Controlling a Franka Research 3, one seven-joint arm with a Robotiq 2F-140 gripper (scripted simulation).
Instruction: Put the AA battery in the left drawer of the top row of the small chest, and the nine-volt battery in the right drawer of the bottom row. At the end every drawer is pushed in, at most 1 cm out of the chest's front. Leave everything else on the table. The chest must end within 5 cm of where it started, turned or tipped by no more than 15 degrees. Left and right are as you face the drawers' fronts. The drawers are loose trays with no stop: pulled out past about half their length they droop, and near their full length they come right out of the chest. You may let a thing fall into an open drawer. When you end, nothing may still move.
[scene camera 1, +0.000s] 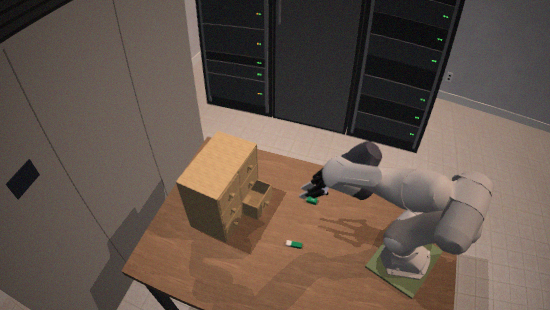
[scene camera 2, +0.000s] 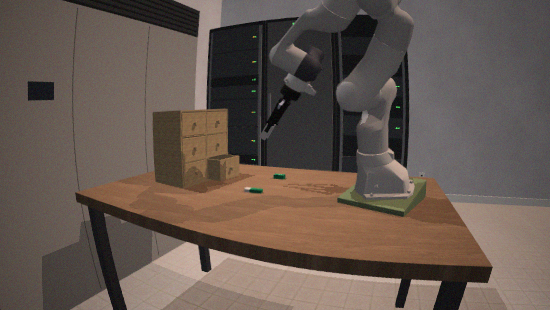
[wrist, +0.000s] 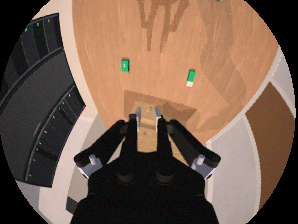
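Observation:
There's a small wooden chest (scene camera 1: 200, 186) here, and scene camera 2 shows the small wooden chest (scene camera 2: 167, 125) too. You can also see my gripper (wrist: 147, 112).

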